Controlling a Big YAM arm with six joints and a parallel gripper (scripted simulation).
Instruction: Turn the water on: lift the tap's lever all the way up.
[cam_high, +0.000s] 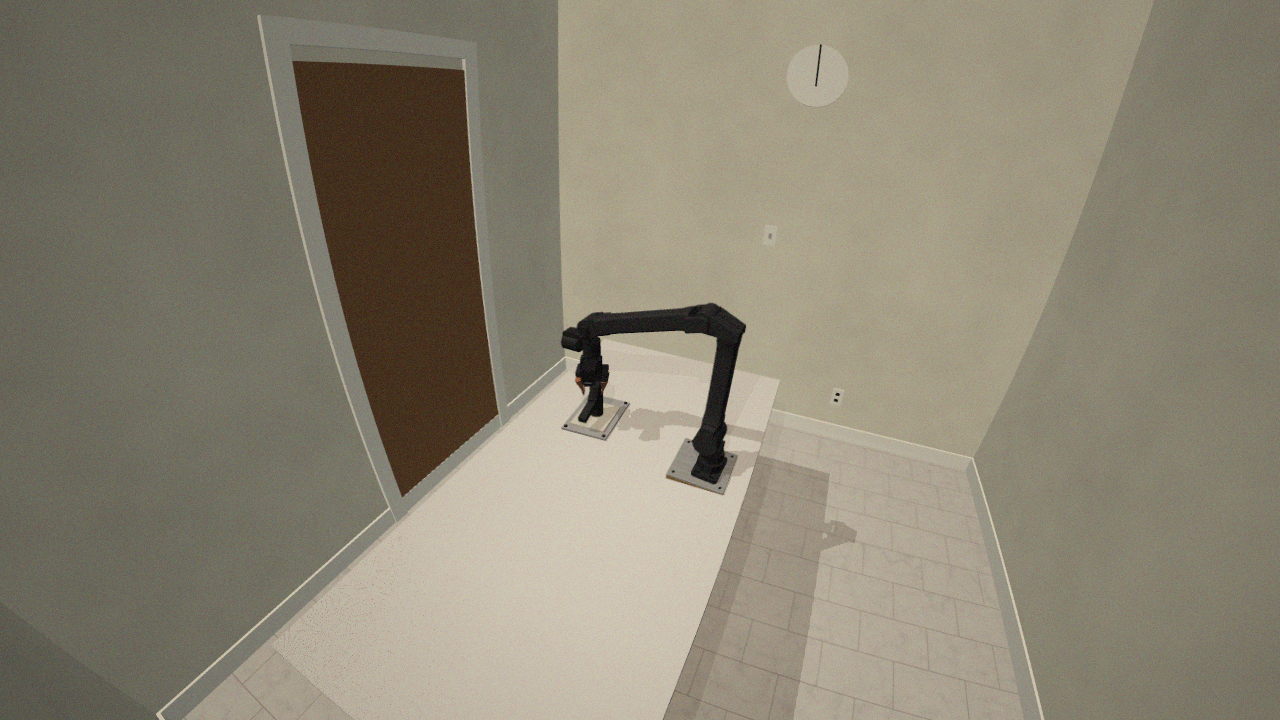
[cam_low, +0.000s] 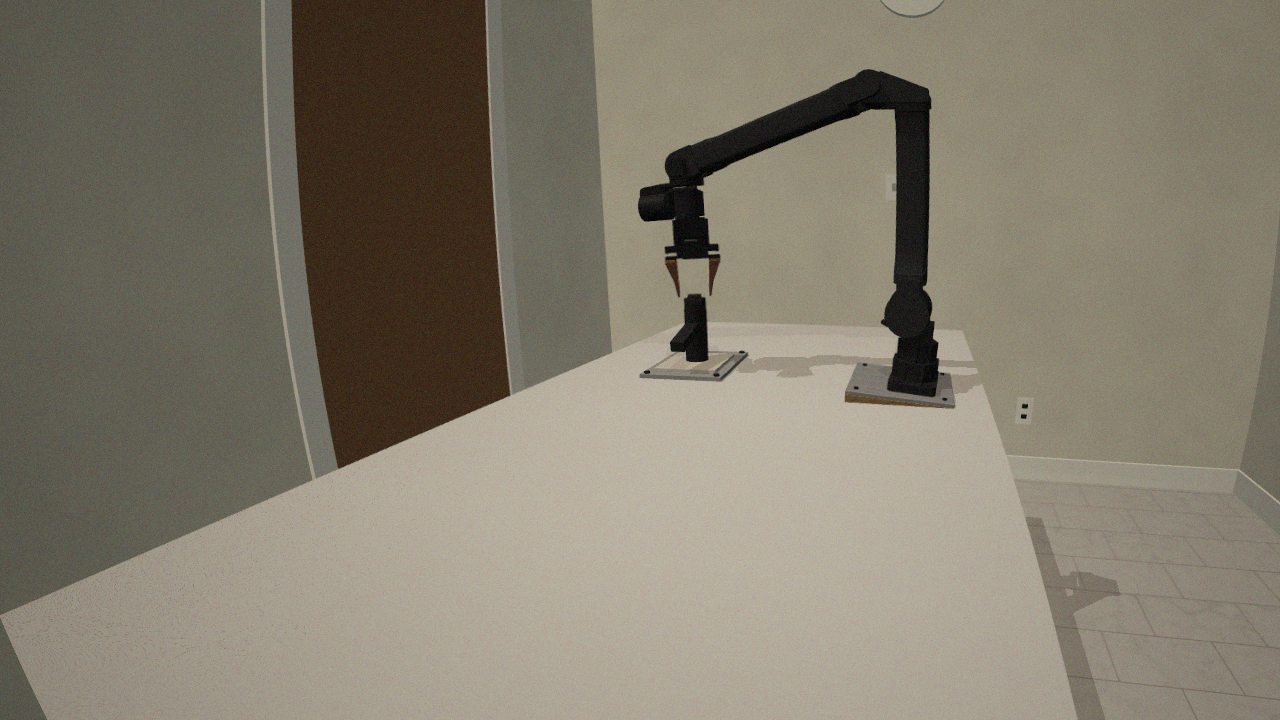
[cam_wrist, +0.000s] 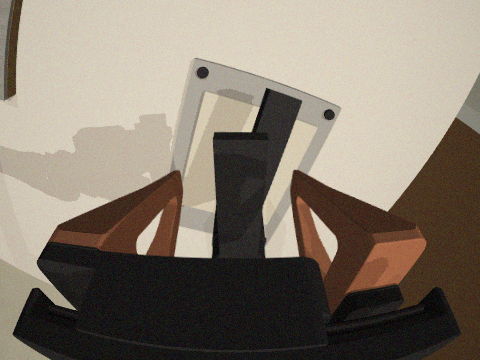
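Now: hand 4 cm to the left of the lever, 2 cm short of it and 2 cm above it. Also, from my hand: black tap (7 cm below, 6 cm to the right, 3 cm ahead).
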